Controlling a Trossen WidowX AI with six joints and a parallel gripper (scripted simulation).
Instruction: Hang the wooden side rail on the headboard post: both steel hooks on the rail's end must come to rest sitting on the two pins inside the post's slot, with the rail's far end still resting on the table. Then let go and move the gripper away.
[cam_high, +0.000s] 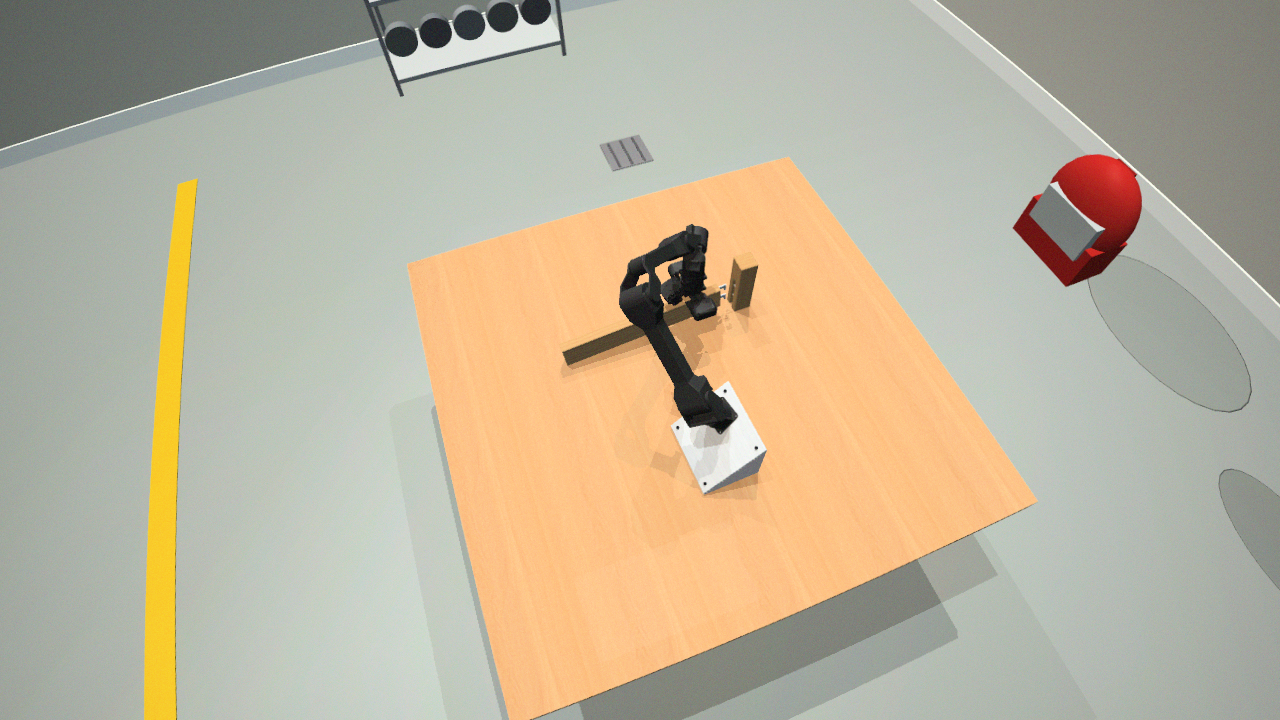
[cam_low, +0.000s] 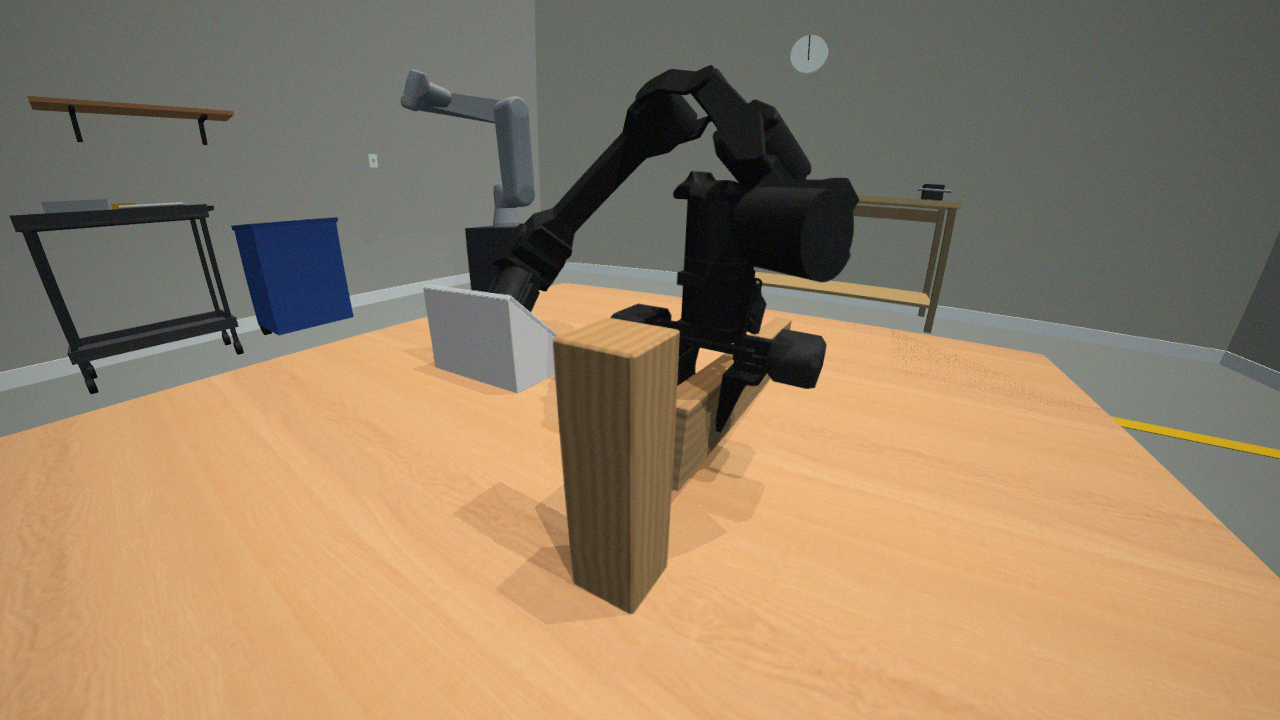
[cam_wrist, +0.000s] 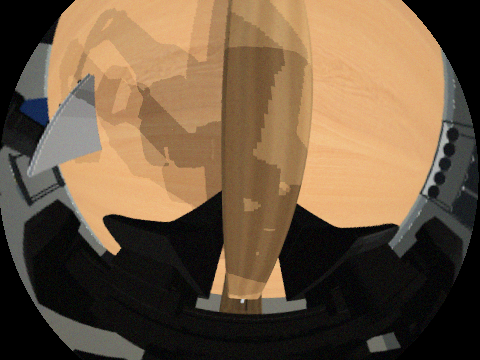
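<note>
Now: the headboard post 150 mm to the right of my gripper tip, 40 mm above it and 20 mm behind it.
</note>
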